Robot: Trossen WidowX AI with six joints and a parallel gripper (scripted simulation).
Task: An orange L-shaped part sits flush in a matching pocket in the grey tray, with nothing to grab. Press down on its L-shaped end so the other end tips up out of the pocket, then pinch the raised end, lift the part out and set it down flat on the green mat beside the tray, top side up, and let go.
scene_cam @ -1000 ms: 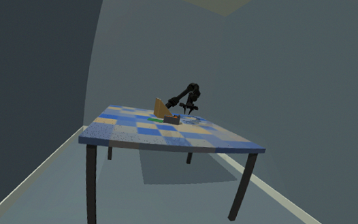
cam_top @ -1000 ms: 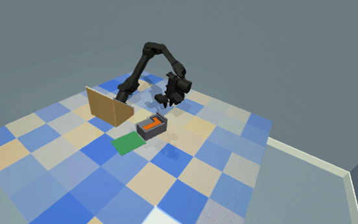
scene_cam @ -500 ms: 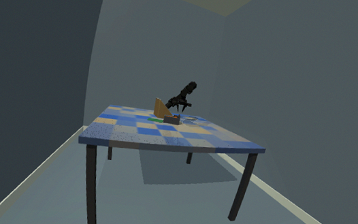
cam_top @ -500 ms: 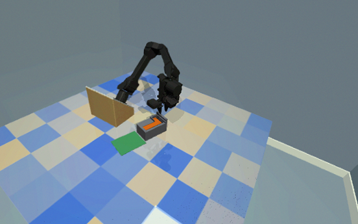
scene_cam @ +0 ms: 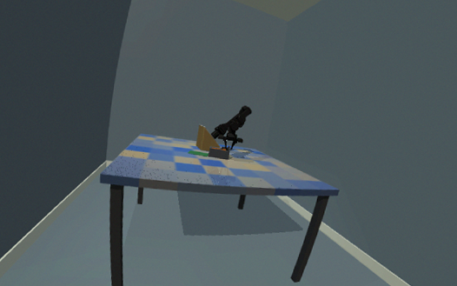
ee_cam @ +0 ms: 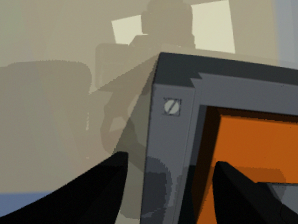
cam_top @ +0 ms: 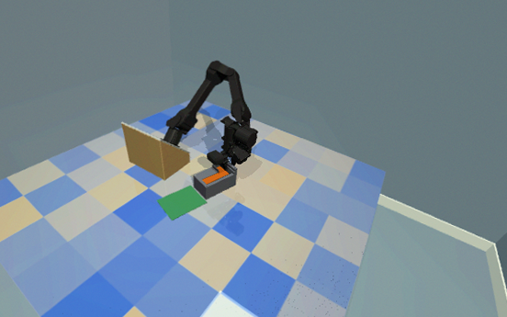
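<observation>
The orange L-shaped part lies 20 mm behind my gripper tip, 60 mm to the right of it and 20 mm below it. From my gripper tip the other things lie so: green mat (40 mm behind, 220 mm to the right, 80 mm below).
</observation>
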